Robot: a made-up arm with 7 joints.
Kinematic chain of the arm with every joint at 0, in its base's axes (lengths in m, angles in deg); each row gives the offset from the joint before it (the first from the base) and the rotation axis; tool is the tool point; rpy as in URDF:
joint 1: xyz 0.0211 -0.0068 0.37 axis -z
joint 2: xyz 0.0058 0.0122 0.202 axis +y
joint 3: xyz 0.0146 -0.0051 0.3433 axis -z
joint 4: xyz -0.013 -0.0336 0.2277 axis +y
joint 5: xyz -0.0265 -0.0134 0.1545 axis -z
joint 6: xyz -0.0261 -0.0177 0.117 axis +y
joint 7: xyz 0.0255 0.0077 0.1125 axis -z
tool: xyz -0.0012 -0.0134 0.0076 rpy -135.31 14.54 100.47
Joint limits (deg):
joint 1: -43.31..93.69
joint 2: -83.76..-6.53
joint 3: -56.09..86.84
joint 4: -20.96..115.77
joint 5: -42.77..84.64
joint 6: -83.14..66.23
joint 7: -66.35..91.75
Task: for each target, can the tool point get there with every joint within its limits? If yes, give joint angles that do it. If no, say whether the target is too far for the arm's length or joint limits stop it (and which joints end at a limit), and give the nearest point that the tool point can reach.
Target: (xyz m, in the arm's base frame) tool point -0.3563 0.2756 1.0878
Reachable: yes | joints 69.71 -59.66 40.73 78.53 -14.02 37.61 43.96
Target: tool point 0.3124 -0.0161 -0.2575
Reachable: no: joint limits stop it (at a limit: joint 1, joint 2, joint 3, joint 4) | nearest point -0.1092 -0.4602 0.5260 | short by 0.994 m
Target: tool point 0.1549 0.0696 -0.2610
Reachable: no: joint limits stop it (at a limit: joint 1, joint 2, joint 3, joint 4, joint 6, joint 7) | nearest point -0.1805 0.4255 0.5186 | short by 0.920 m
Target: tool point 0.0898 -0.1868 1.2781
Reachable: yes | joints 32.62 -19.30 15.86 96.78 33.72 -27.34 72.25
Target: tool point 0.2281 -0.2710 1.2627
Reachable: yes | joints -32.18 -13.13 55.08 88.42 13.64 -27.84 -32.20
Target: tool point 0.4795 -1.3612 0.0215
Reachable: no: too far | nearest point -0.1316 -0.6633 0.5461 | short by 1.066 m
